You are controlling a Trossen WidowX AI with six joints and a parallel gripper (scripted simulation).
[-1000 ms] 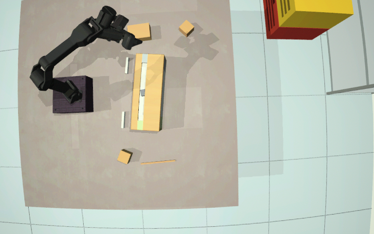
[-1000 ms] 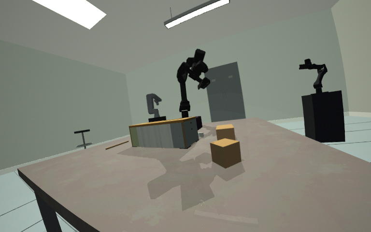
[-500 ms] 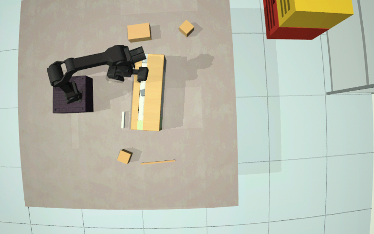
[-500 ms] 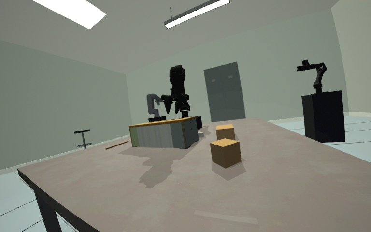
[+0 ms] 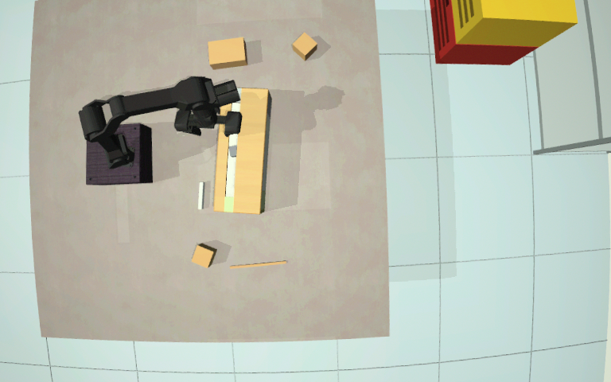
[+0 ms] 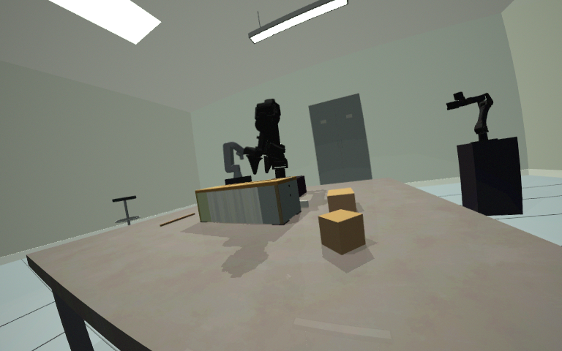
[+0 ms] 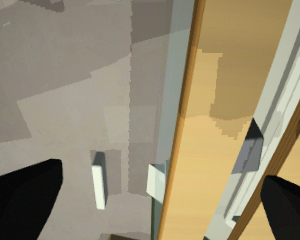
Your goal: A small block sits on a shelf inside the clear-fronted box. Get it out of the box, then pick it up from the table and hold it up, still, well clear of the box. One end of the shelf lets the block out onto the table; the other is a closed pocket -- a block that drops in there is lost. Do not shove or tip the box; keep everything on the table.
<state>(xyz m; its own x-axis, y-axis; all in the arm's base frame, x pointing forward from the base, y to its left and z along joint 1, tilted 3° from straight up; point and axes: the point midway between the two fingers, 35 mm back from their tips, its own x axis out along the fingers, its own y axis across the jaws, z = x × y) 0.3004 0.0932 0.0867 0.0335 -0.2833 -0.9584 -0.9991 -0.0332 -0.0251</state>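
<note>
The grey block lies 70 mm below my gripper tip, 60 mm ahead of it and 40 mm to the right of it. From my gripper tip the other things lie so: thin stick: 400 mm to the right, 150 mm below, 150 mm ahead; then tan slab: 300 mm to the left, 130 mm below, 20 mm behind.
</note>
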